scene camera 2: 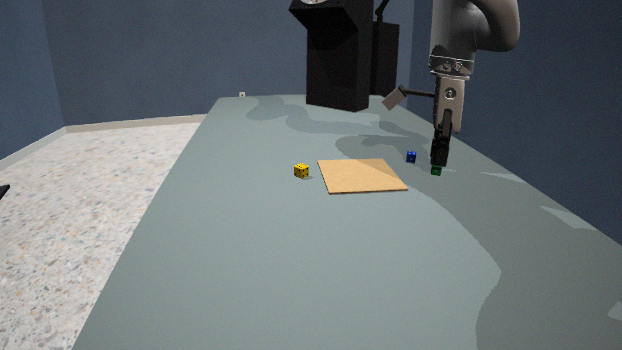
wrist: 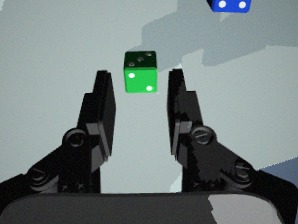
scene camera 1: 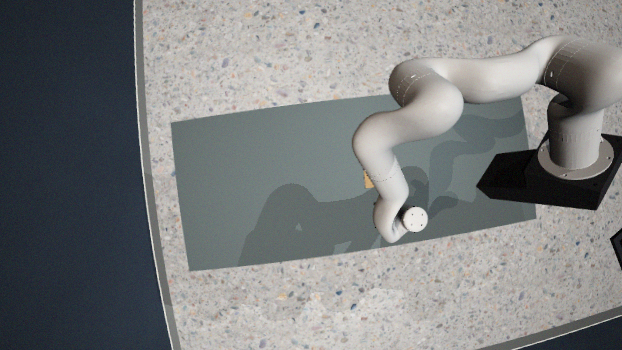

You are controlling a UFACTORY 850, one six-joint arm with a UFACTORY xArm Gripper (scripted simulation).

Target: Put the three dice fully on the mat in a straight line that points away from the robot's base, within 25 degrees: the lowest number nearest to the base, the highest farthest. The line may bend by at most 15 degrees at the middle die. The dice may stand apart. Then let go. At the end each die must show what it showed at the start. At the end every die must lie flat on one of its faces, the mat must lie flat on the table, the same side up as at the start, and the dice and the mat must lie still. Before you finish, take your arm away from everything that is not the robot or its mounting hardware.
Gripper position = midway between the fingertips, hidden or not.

In view: my gripper (scene camera 2: pixel 437 161), a tan mat (scene camera 2: pixel 352 176) and a green die (wrist: pixel 140 67).
My gripper is seen too in the wrist view (wrist: pixel 140 88). The wrist view does not show the tan mat: it is out of frame.
